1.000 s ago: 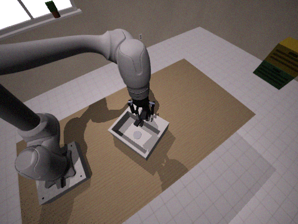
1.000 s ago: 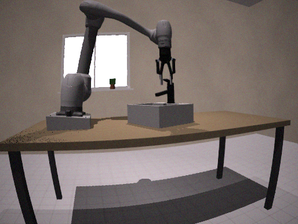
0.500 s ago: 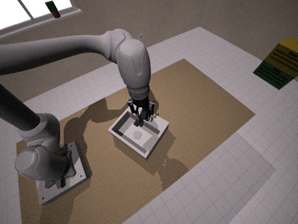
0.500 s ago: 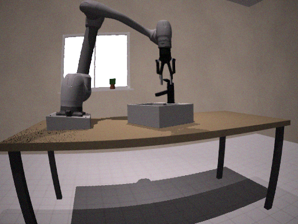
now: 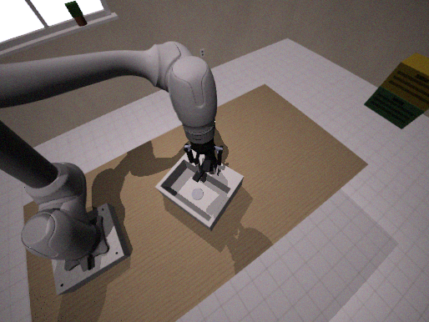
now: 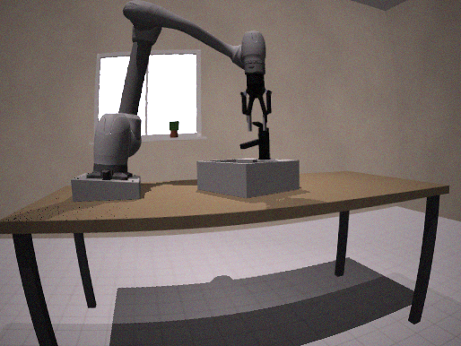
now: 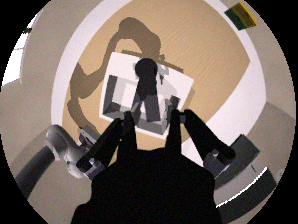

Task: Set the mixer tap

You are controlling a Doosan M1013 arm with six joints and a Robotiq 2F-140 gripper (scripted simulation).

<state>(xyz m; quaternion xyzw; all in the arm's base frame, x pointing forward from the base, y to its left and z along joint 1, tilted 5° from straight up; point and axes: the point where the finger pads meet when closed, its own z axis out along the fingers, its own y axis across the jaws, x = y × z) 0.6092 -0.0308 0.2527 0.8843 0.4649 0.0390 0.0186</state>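
Now: the black mixer tap 5 cm to the left of my hand, 5 cm below it and 3 cm ahead of it. Also, from my hand: sink basin: 24 cm below, 6 cm behind, 2 cm to the left.
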